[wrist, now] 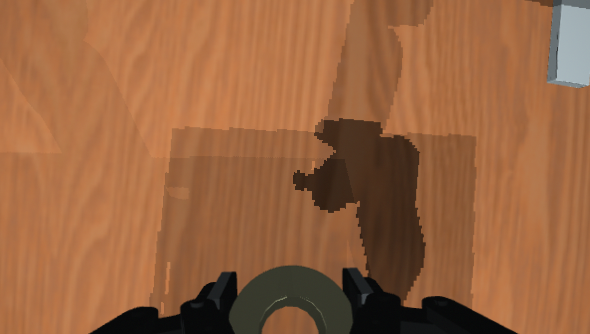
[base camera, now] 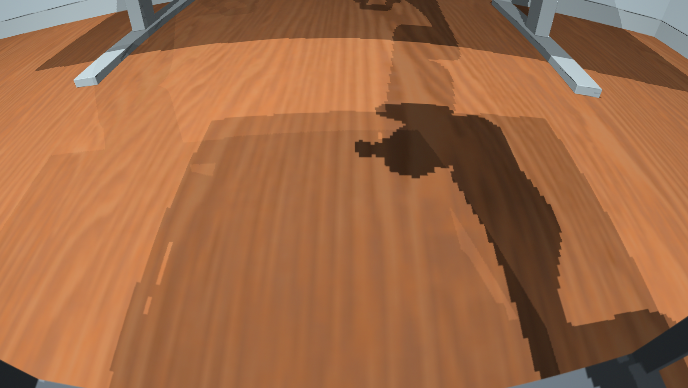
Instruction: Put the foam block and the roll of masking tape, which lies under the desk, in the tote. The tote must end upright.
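Places are measured from the arm's base along level axes (x down, y right, z back), in millimetres.
Where they show: gripper, fingertip midpoint: [wrist: 290, 289].
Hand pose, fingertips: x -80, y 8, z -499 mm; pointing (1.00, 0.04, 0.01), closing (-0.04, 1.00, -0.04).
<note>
After its pixels a point has its place.
My gripper [wrist: 290, 289] @(x -80, y 8, z -499 mm) is at the bottom of the wrist view, shut on the roll of masking tape [wrist: 292, 282] @(x -99, y 8, z -509 mm). The roll is a dull olive ring in shade, its hole facing the wrist camera, with a black finger at its left and right sides. It is held above the wooden floor. The gripper itself does not show in the base camera view, where its shadow and the arm's shadow fall on the floor. The foam block and the tote do not show in either view.
The desk's grey legs stand on long feet at the back left [base camera: 107, 62] and back right [base camera: 565, 62] in the base camera view. The right foot's end [wrist: 572, 45] @(x 371, y 615, z -824 mm) also shows at the wrist view's top right. Pale walls rise behind. Shadows cover much of the wooden floor [base camera: 280, 75] @(x 396, y -89, z -774 mm).
</note>
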